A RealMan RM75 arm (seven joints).
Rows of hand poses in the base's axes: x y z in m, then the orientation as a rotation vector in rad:
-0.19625 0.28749 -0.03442 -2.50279 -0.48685 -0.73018
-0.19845 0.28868 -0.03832 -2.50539 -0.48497 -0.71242
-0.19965 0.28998 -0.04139 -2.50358 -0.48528 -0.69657
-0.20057 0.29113 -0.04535 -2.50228 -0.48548 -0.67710
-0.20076 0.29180 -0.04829 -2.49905 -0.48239 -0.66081
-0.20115 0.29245 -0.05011 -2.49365 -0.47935 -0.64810
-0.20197 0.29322 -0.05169 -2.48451 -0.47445 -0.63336
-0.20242 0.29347 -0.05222 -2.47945 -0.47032 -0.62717
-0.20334 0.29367 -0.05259 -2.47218 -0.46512 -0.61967
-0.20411 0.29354 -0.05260 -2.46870 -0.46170 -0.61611
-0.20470 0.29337 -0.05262 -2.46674 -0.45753 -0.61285
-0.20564 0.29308 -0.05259 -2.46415 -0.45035 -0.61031
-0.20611 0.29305 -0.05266 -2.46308 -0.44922 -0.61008
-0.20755 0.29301 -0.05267 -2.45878 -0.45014 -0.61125
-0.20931 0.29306 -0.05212 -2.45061 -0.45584 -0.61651
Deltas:
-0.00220 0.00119 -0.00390 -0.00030 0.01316 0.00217
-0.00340 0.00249 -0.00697 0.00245 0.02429 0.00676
-0.00432 0.00364 -0.01093 0.00494 0.03808 0.01195
-0.00451 0.00431 -0.01387 0.01000 0.05021 0.01497
-0.00490 0.00496 -0.01569 0.01674 0.05971 0.01792
-0.00572 0.00573 -0.01727 0.02759 0.07094 0.02147
-0.00617 0.00598 -0.01780 0.03395 0.07606 0.02206
-0.00709 0.00618 -0.01817 0.04275 0.08228 0.02304
-0.00786 0.00605 -0.01818 0.04727 0.08543 0.02290
-0.00845 0.00588 -0.01820 0.05063 0.08859 0.02167
-0.00939 0.00559 -0.01817 0.05553 0.09184 0.01856
-0.00986 0.00556 -0.01824 0.05690 0.09221 0.01825
-0.01130 0.00552 -0.01825 0.06048 0.09101 0.02007
-0.01306 0.00557 -0.01770 0.06578 0.08568 0.02535

